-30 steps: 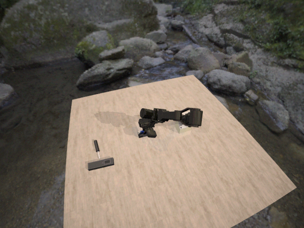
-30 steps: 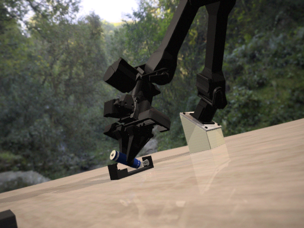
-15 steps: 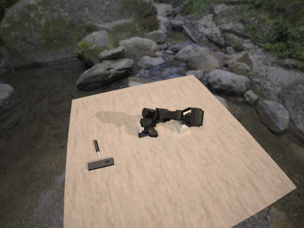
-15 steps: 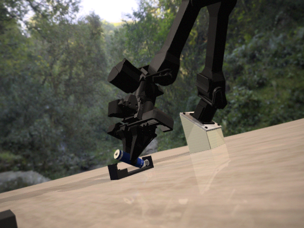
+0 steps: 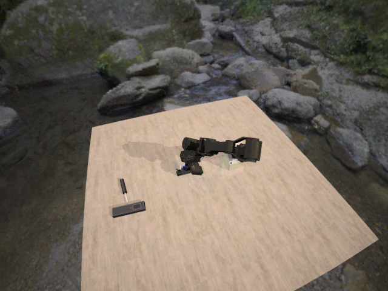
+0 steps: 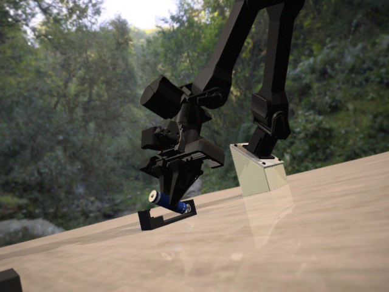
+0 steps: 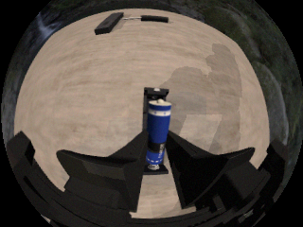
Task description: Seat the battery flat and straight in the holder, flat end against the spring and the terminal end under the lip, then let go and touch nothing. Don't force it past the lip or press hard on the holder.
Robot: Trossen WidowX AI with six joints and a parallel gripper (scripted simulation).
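The blue battery is 1 cm above my gripper tip. From my gripper tip the other things lie so: flat box: 32 cm ahead, 17 cm to the left, 1 cm below; black screwdriver: 34 cm ahead, 7 cm to the left, 2 cm below.
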